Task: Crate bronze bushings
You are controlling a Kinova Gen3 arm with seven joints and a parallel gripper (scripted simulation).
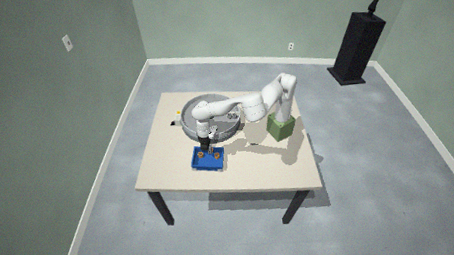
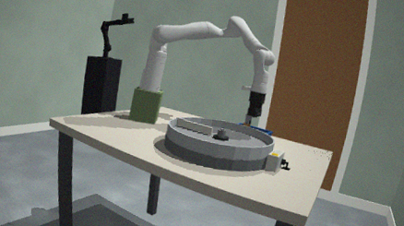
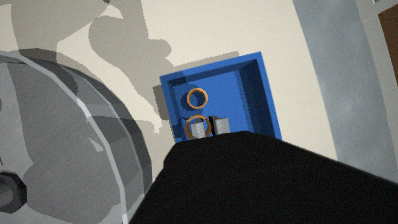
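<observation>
The blue crate is 20 mm ahead of my hand, 20 mm to the left of it and 50 mm below it. Also, from my hand: grey turning table: 50 mm behind, 320 mm to the right, 20 mm below.
</observation>
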